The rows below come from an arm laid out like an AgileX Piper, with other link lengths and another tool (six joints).
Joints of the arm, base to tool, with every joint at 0 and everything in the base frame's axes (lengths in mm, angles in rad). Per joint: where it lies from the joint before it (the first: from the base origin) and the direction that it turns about. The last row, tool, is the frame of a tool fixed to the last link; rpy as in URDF.
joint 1: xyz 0 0 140.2 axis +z
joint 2: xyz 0 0 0 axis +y
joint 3: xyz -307.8 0 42.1 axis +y
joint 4: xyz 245.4 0 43.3 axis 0.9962 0 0.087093
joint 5: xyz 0 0 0 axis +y
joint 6: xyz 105.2 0 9.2 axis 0.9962 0 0.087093
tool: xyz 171.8 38 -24.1 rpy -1.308 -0.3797 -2.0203
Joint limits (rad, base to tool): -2.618..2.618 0..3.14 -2.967..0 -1.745..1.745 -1.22..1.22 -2.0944..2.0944
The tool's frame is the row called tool.
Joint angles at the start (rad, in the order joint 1, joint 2, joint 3, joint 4, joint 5, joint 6): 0.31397, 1.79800, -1.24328, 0.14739, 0.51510, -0.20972
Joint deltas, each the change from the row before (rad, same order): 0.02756, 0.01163, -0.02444, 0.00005, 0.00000, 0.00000; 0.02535, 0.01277, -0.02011, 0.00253, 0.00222, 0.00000; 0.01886, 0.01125, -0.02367, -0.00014, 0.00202, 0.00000; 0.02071, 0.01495, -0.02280, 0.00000, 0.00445, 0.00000; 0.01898, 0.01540, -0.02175, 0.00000, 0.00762, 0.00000; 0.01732, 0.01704, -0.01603, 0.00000, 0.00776, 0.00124; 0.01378, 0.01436, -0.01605, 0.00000, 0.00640, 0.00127; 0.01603, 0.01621, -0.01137, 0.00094, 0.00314, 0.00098; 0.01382, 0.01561, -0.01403, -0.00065, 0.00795, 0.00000
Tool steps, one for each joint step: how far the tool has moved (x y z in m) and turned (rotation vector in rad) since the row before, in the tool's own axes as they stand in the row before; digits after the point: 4 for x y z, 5 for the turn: -0.0076, -0.0123, -0.0013, 0.02497, -0.00778, -0.01544; -0.0089, -0.0096, -0.0009, 0.01760, -0.01191, -0.01354; -0.0048, -0.0100, -0.0002, 0.01867, -0.00491, -0.01021; -0.0073, -0.0084, 0.0003, 0.01410, -0.00983, -0.01307; -0.0075, -0.0068, 0.0004, 0.00962, -0.01162, -0.01321; -0.0088, -0.0036, 0.0012, 0.00207, -0.01448, -0.01289; -0.0065, -0.0039, 0.0012, 0.00340, -0.01034, -0.00952; -0.0088, -0.0027, 0.0017, 0.00161, -0.01314, -0.01117; -0.0076, -0.0022, 0.0015, -0.00002, -0.01254, -0.01273
